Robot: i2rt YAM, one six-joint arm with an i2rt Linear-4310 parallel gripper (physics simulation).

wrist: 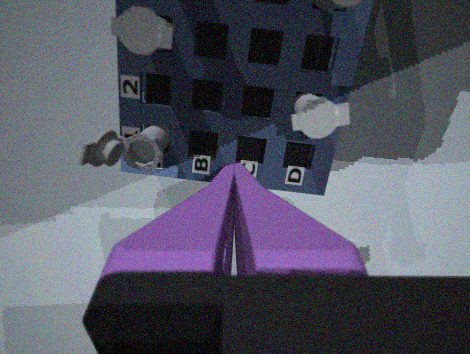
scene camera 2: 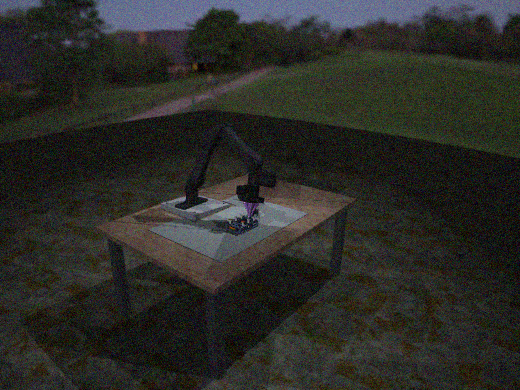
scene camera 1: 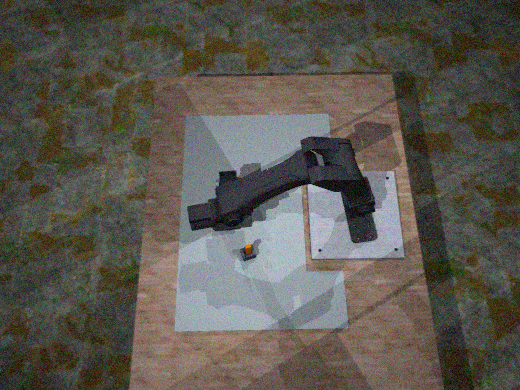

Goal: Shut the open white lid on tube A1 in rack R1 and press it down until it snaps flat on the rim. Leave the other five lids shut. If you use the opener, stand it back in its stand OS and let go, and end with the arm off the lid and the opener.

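In the wrist view, tube A1 stands in the corner of the blue rack R1 with its mouth uncovered. Its lid is open and hangs out to the left, beyond the rack's edge. Shut lids show at the upper left, at the right and partly at the top right. My gripper is shut and empty, its purple tips over the rack's edge by label C, right of tube A1. In scene camera 1 the arm hides the rack. An orange piece, apparently the opener, stands in a small dark stand.
A pale mat lies on the wooden table. The arm's base stands on a metal plate at the mat's side. The opener's stand is a short way from the forearm in scene camera 1. Shadows cross the mat.
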